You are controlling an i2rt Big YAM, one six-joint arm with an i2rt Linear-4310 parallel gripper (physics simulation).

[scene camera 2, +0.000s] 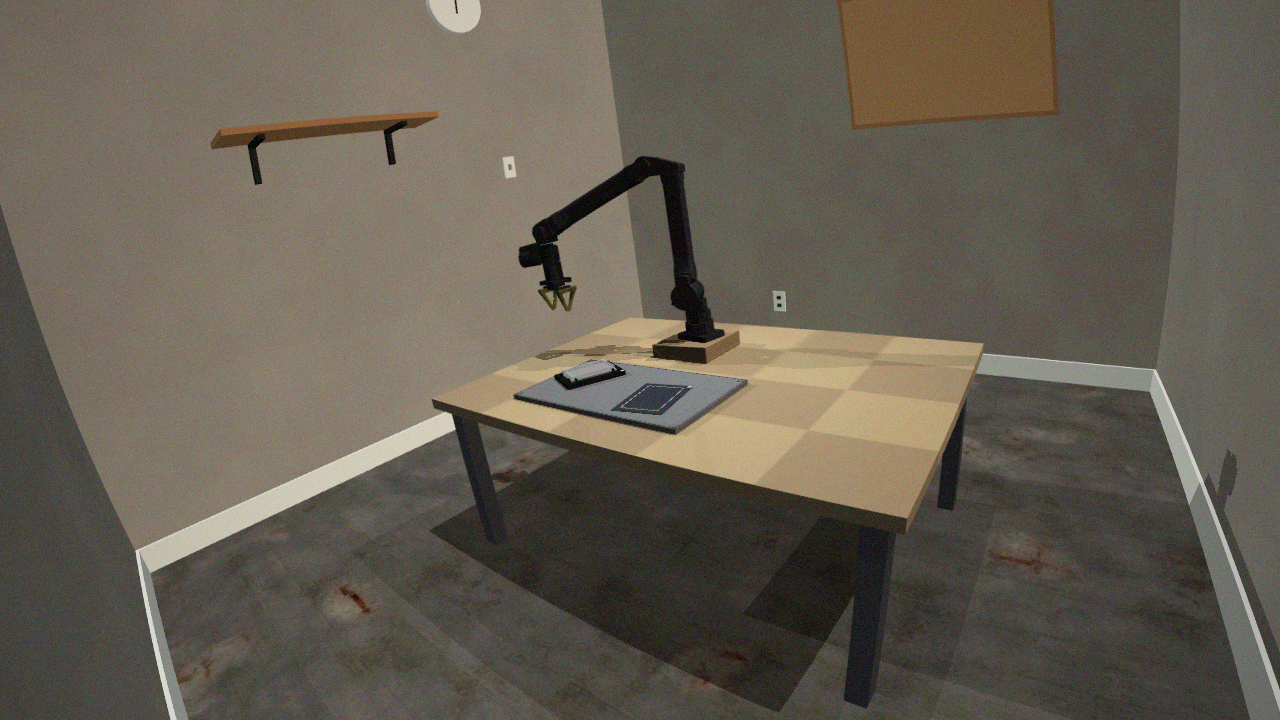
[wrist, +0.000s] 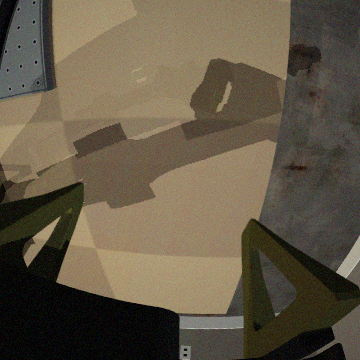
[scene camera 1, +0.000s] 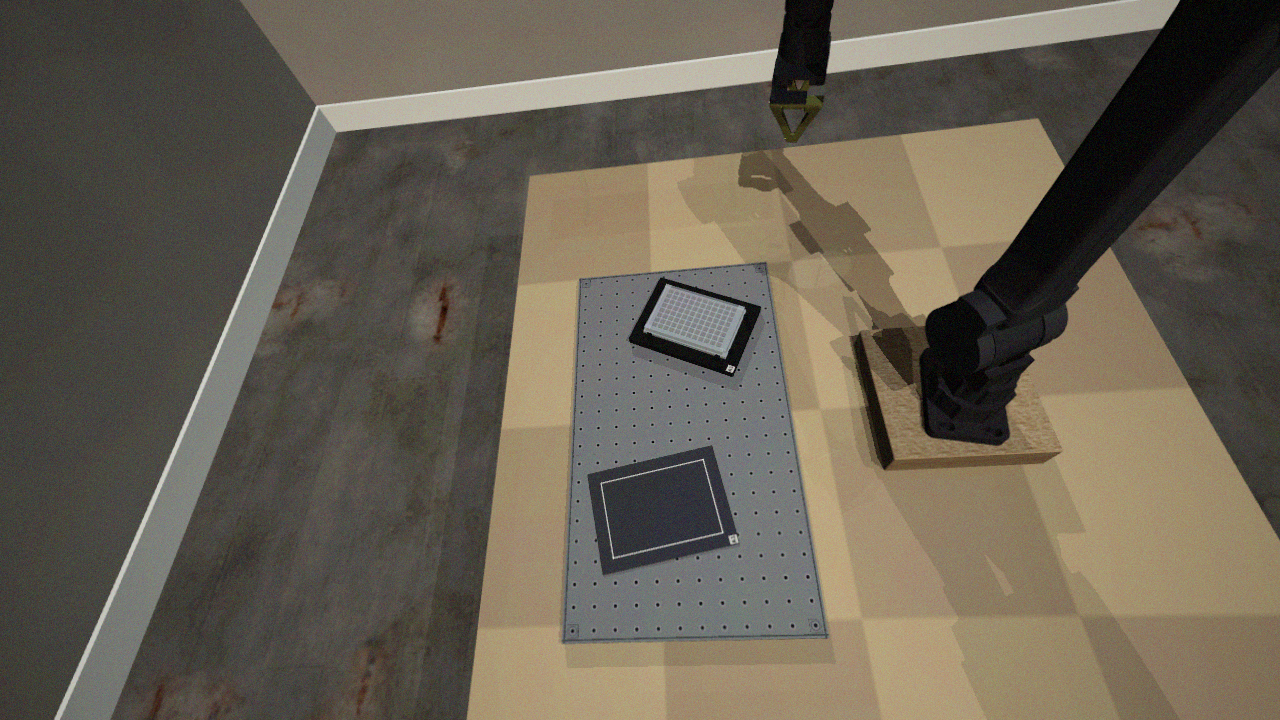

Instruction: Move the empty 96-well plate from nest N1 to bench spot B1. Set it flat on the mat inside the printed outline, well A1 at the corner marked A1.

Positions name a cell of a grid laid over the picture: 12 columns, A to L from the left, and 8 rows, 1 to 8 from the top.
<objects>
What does my gripper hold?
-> Nothing.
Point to a well plate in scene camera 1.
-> G4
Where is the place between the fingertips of my gripper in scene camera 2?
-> F4
</objects>
